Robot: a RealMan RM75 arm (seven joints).
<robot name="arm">
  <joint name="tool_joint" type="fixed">
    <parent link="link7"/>
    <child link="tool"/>
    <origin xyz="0 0 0" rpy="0 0 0"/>
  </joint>
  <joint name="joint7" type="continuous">
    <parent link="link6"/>
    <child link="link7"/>
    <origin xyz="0 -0.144 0" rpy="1.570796 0 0"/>
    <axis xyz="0 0 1"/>
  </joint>
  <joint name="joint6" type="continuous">
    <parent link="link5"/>
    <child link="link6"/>
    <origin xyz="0 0 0" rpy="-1.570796 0 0"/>
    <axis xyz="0 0 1"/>
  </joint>
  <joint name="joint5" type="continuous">
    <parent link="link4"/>
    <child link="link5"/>
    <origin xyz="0 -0.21 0" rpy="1.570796 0 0"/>
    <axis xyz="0 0 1"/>
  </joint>
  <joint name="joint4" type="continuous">
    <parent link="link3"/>
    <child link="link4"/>
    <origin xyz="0 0 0" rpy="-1.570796 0 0"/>
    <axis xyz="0 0 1"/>
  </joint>
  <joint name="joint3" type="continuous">
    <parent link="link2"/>
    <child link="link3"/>
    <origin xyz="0 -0.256 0" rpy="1.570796 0 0"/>
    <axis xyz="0 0 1"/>
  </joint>
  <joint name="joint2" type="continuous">
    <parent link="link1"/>
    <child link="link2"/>
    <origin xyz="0 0 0" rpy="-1.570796 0 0"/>
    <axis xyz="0 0 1"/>
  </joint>
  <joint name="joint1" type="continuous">
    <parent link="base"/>
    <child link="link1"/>
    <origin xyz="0 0 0.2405" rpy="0 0 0"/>
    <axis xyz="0 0 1"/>
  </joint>
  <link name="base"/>
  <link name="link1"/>
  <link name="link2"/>
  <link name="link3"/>
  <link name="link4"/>
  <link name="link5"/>
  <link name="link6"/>
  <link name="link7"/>
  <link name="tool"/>
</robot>
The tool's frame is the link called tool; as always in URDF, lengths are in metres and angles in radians. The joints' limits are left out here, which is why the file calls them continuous.
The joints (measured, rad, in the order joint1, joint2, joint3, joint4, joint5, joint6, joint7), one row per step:
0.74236, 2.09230, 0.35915, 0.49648, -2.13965, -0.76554, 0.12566
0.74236, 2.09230, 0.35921, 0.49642, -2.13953, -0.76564, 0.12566
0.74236, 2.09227, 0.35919, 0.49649, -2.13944, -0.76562, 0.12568
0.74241, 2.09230, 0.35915, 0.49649, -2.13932, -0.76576, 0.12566
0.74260, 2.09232, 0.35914, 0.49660, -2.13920, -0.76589, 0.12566
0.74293, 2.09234, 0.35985, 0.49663, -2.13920, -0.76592, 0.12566
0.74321, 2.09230, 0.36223, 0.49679, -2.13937, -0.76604, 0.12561
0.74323, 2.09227, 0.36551, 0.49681, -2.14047, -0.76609, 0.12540
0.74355, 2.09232, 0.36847, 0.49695, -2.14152, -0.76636, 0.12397
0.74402, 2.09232, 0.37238, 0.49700, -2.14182, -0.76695, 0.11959
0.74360, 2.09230, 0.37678, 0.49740, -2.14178, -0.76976, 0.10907
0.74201, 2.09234, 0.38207, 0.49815, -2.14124, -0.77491, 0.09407
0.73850, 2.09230, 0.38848, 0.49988, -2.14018, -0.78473, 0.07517
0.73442, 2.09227, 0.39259, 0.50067, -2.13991, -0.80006, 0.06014
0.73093, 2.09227, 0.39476, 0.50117, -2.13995, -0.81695, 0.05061
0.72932, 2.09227, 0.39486, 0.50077, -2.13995, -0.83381, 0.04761
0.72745, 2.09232, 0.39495, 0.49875, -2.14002, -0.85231, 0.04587
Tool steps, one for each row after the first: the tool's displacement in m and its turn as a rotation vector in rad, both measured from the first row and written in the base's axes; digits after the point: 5 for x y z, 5 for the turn. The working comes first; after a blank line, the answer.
Tool pose at each row, in the base's axes (x y z in m, rotation vector in rad; the steps are taken from these numbers as rounded here):
0.16678, 0.35366, -0.14583, -2.27600, 0.46785, 0.76693
0.16679, 0.35369, -0.14581, -2.27580, 0.46794, 0.76704
0.16679, 0.35369, -0.14580, -2.27577, 0.46805, 0.76708
0.16675, 0.35370, -0.14580, -2.27570, 0.46802, 0.76728
0.16664, 0.35371, -0.14580, -2.27570, 0.46791, 0.76768
0.16647, 0.35388, -0.14572, -2.27516, 0.46791, 0.76827
0.16620, 0.35429, -0.14541, -2.27312, 0.46856, 0.76978
0.16598, 0.35476, -0.14504, -2.27079, 0.46883, 0.77112
0.16559, 0.35519, -0.14473, -2.26893, 0.46721, 0.77230
0.16514, 0.35588, -0.14419, -2.26570, 0.46301, 0.77288
0.16464, 0.35649, -0.14342, -2.26108, 0.45222, 0.77306
0.16417, 0.35704, -0.14235, -2.25422, 0.43748, 0.77385
0.16358, 0.35741, -0.14076, -2.24366, 0.41939, 0.77826
0.16290, 0.35737, -0.13892, -2.23259, 0.40150, 0.78804
0.16200, 0.35710, -0.13718, -2.22254, 0.38717, 0.80127
0.16079, 0.35688, -0.13561, -2.21446, 0.37702, 0.81692
0.15992, 0.35677, -0.13374, -2.20501, 0.36727, 0.83304

0.00001, 0.00003, 0.00002, 0.00014, 0.00012, -0.00009
0.00001, 0.00003, 0.00003, 0.00012, 0.00019, -0.00016
-0.00003, 0.00004, 0.00003, 0.00018, 0.00033, -0.00010
-0.00014, 0.00005, 0.00003, 0.00019, 0.00058, 0.00011
-0.00031, 0.00022, 0.00011, 0.00063, 0.00106, 0.00011
-0.00058, 0.00063, 0.00042, 0.00212, 0.00252, -0.00051
-0.00080, 0.00110, 0.00079, 0.00401, 0.00378, -0.00106
-0.00119, 0.00153, 0.00110, 0.00618, 0.00434, -0.00030
-0.00164, 0.00222, 0.00164, 0.01054, 0.00386, 0.00140
-0.00214, 0.00283, 0.00241, 0.01853, 0.00132, 0.00664
-0.00261, 0.00338, 0.00348, 0.02986, -0.00169, 0.01384
-0.00320, 0.00375, 0.00507, 0.04537, -0.00269, 0.02317
-0.00388, 0.00371, 0.00691, 0.06075, 0.00033, 0.03410
-0.00478, 0.00344, 0.00865, 0.07358, 0.00683, 0.04434
-0.00599, 0.00322, 0.01022, 0.08288, 0.01613, 0.05345
-0.00686, 0.00311, 0.01209, 0.09314, 0.02608, 0.06205

